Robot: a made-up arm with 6 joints.
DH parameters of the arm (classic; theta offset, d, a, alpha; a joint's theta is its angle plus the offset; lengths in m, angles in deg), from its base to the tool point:
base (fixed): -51.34 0 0.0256 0
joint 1: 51.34 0.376 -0.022 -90
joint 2: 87.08 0 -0.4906 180
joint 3: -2.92 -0.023 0.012 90
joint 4: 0 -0.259 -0.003 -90
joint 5: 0 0.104 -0.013 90
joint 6: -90 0.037 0.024 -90
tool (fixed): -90 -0.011 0 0
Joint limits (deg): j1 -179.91..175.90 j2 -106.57..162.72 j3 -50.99..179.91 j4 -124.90..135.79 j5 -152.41..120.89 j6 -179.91..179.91
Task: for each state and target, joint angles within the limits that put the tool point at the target. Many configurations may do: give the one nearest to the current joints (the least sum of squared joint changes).
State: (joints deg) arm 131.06 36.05 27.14 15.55 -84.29 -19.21
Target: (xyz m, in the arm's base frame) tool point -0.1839 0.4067 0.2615
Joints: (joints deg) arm 122.41 71.85 -18.26 2.99 -90.50 -19.78
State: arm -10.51 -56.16 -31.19 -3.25 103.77 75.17
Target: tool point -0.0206 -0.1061 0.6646
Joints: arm 19.89 -35.80 -47.14 1.12 105.51 85.00
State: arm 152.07 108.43 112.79 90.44 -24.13 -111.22
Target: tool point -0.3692 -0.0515 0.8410
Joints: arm 174.26 67.96 142.22 90.52 -22.61 -112.73
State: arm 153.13 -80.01 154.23 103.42 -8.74 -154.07
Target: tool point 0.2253 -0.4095 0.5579
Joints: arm 127.20 -33.03 179.91 101.61 -5.56 -154.54
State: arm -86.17 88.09 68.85 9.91 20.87 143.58
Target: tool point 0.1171 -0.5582 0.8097
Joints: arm -69.42 49.53 75.06 13.79 16.95 143.50
